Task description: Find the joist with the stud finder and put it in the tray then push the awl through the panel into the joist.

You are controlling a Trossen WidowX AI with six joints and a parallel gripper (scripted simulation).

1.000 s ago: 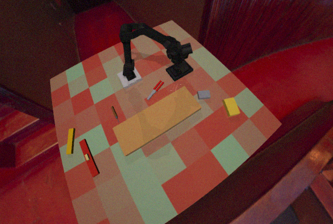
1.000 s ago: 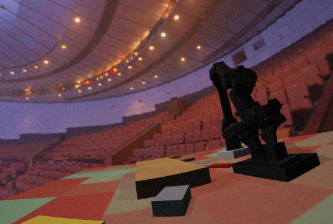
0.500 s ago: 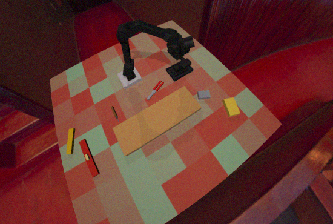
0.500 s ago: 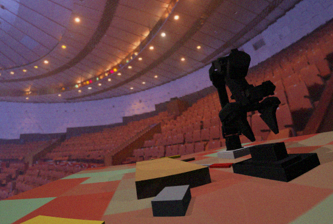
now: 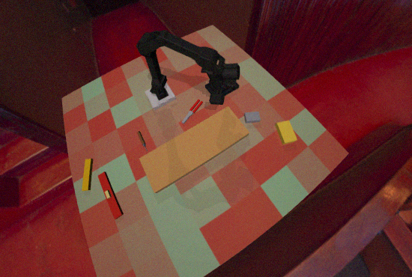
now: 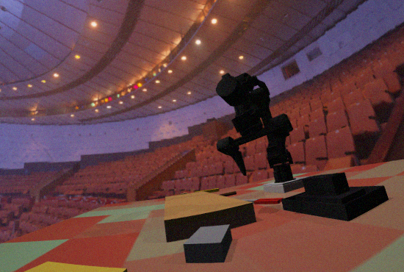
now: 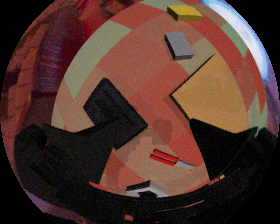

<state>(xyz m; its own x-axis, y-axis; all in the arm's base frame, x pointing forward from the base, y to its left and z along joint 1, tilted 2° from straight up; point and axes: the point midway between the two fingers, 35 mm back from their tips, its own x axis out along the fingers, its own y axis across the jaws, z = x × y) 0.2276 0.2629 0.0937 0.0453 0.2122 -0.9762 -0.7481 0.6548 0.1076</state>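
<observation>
Right now the awl is 470 mm to the right of my gripper tip, 90 mm below it and 10 mm behind it. From my gripper tip the other things lie so: grey block (160 mm ahead, 90 mm to the left, 90 mm below); then black tray (100 mm behind, 90 mm below, 60 mm to the left); then stud finder (100 mm behind, 80 mm to the left, 50 mm below).
</observation>
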